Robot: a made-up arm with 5 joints. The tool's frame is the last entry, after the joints.
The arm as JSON. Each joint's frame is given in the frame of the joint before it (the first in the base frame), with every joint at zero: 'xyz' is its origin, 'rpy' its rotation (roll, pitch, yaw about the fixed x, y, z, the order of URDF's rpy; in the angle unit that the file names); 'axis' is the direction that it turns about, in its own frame. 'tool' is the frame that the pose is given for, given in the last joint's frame.
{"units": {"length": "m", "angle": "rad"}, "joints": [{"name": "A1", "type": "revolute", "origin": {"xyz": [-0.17, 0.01, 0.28], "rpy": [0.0, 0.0, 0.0]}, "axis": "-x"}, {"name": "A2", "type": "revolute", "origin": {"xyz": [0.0, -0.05, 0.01], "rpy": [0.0, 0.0, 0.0]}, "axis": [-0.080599, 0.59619, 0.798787]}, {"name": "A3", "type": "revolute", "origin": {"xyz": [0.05, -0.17, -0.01], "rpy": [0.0, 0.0, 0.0]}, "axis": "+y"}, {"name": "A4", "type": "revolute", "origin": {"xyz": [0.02, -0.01, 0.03], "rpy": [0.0, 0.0, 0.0]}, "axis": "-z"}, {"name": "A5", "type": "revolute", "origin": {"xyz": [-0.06, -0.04, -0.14], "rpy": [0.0, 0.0, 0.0]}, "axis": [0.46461, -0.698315, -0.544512]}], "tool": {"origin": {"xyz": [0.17, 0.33, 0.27], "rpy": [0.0, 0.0, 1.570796]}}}
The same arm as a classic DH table. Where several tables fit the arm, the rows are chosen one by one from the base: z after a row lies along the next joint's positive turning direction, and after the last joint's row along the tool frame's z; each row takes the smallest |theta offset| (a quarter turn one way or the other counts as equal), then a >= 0, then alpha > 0; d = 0 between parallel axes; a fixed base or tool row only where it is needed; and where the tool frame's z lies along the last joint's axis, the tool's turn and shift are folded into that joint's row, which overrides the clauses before.
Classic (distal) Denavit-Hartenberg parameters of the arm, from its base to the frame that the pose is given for. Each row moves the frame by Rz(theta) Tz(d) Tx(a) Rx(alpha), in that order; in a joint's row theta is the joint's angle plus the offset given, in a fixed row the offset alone. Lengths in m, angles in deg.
base (fixed): theta0 90.00, d 0.2800, a 0.0100, alpha -90.00
A1: theta0 36.74, d 0.1718, a -0.0461, alpha 85.38
A2: theta0 86.56, d -0.0406, a -0.0487, alpha 53.40
A3: theta0 5.76, d -0.1689, a -0.0200, alpha 90.00
A4: theta0 -33.64, d 0.1100, a 0.0721, alpha 57.01
A5: theta0 0.00, d -0.2152, a -0.3243, alpha 122.99
tool (fixed): theta0 -123.64, d 0.1528, a 0.0000, alpha 0.00

